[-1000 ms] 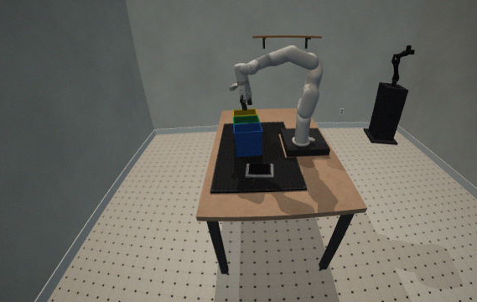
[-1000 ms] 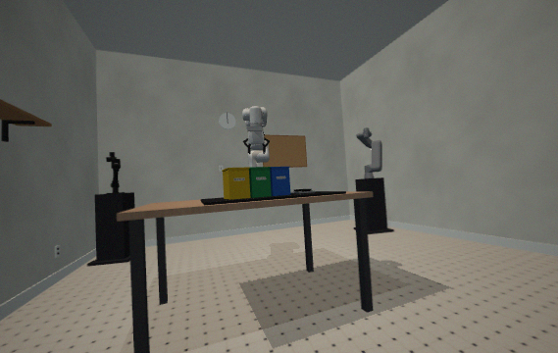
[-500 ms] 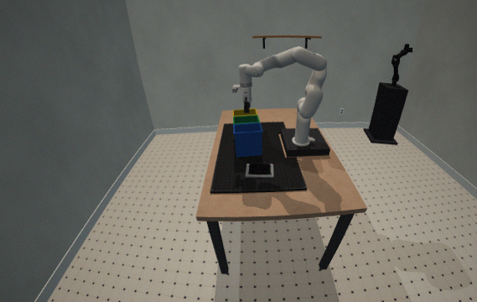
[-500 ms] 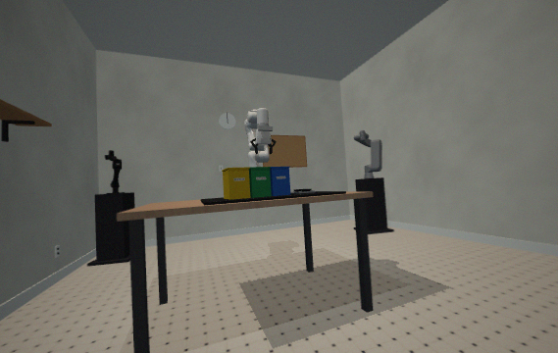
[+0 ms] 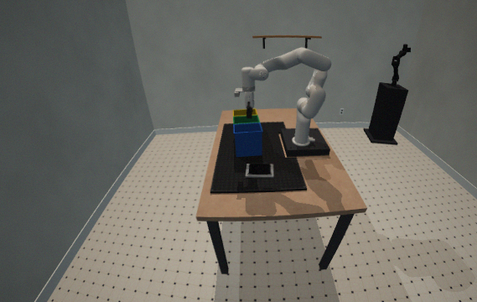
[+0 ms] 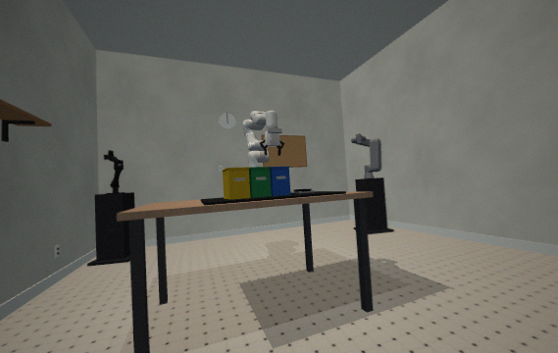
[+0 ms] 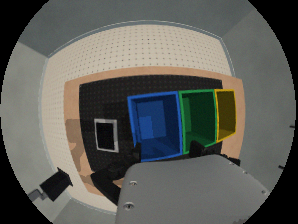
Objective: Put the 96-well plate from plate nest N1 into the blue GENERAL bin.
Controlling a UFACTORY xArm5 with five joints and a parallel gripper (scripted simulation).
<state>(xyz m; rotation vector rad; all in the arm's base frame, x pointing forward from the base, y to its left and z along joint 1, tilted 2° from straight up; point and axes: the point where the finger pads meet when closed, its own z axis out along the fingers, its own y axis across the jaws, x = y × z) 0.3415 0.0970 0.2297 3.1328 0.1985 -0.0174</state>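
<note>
Now: the 96-well plate 26 cm below my hand, 21 cm to the left of it and 9 cm behind it. From my hand the other things lie so: blue general bin 19 cm below, 2 cm ahead, 1 cm to the left; yellow bin 25 cm to the right, 19 cm below, 9 cm ahead; green bin 19 cm below, 12 cm to the right, 5 cm ahead.
</note>
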